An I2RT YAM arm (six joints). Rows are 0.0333 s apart.
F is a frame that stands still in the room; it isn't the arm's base.
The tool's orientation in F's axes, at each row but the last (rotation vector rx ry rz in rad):
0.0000 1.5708 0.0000
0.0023 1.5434 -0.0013
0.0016 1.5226 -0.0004
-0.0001 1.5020 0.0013
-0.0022 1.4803 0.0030
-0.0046 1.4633 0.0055
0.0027 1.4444 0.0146
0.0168 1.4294 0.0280
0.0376 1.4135 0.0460
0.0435 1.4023 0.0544
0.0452 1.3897 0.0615
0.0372 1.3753 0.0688
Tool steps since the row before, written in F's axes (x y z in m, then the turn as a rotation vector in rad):
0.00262 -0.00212 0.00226 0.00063 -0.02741 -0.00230
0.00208 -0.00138 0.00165 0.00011 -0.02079 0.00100
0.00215 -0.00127 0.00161 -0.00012 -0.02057 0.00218
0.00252 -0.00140 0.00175 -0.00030 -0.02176 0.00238
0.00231 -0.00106 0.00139 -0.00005 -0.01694 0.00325
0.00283 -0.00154 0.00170 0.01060 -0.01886 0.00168
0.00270 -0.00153 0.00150 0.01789 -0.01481 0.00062
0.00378 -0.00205 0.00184 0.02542 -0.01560 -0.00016
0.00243 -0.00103 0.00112 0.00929 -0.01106 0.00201
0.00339 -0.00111 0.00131 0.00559 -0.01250 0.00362
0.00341 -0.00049 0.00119 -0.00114 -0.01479 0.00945
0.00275 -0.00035 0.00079 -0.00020 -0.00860 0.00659
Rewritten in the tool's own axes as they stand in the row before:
-0.00226 -0.00212 0.00262 0.00230 -0.02741 0.00063
-0.00159 -0.00137 0.00213 -0.00101 -0.02079 0.00019
-0.00151 -0.00127 0.00223 -0.00220 -0.02057 0.00001
-0.00157 -0.00140 0.00263 -0.00241 -0.02176 -0.00015
-0.00118 -0.00107 0.00242 -0.00325 -0.01694 0.00019
-0.00139 -0.00156 0.00299 -0.00055 -0.01893 0.01060
-0.00117 -0.00154 0.00286 0.00147 -0.01495 0.01772
-0.00135 -0.00203 0.00399 0.00327 -0.01583 0.02506
-0.00078 -0.00099 0.00257 -0.00114 -0.01103 0.00948
-0.00079 -0.00107 0.00356 -0.00343 -0.01232 0.00610
-0.00059 -0.00046 0.00357 -0.01052 -0.01409 0.00051
-0.00027 -0.00037 0.00285 -0.00710 -0.00813 0.00096

